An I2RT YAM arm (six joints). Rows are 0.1 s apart.
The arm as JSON. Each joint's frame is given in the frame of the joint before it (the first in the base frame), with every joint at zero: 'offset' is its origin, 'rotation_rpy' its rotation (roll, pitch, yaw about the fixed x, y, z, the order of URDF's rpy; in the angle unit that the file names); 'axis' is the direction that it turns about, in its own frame. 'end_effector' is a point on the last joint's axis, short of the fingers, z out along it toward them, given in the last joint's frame.
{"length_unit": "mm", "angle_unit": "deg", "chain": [
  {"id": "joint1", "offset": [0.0, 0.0, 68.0], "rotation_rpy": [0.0, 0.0, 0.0], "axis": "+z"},
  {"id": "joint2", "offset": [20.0, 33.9, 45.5], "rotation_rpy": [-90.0, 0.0, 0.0], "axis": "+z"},
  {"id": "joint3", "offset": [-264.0, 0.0, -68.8], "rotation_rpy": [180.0, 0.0, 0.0], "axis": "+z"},
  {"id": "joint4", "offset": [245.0, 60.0, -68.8], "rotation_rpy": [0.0, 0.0, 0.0], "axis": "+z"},
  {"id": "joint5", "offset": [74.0, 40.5, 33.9], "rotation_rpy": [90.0, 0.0, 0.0], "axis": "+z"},
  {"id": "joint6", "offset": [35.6, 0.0, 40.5], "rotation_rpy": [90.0, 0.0, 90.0], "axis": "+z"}
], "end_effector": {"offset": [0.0, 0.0, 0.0], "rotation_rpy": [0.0, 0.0, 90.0]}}
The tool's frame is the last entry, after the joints.
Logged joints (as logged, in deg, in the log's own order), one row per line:
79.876 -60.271 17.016 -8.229 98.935 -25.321
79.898 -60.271 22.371 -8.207 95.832 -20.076
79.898 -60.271 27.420 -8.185 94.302 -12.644
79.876 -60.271 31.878 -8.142 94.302 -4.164
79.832 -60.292 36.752 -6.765 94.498 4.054
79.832 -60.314 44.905 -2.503 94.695 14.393
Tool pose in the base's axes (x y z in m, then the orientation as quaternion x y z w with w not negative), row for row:
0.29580 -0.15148 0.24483 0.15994 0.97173 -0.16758 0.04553
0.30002 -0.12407 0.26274 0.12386 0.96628 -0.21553 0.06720
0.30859 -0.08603 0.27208 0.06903 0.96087 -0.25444 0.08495
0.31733 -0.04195 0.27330 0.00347 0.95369 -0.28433 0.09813
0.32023 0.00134 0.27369 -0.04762 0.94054 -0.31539 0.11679
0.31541 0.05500 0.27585 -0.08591 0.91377 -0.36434 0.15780
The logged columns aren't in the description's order. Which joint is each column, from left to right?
Columns, left to right: joint3, joint4, joint5, joint6, joint2, joint1.
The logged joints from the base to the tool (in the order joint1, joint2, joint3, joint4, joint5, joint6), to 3 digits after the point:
-25.321 98.935 79.876 -60.271 17.016 -8.229
-20.076 95.832 79.898 -60.271 22.371 -8.207
-12.644 94.302 79.898 -60.271 27.420 -8.185
-4.164 94.302 79.876 -60.271 31.878 -8.142
4.054 94.498 79.832 -60.292 36.752 -6.765
14.393 94.695 79.832 -60.314 44.905 -2.503

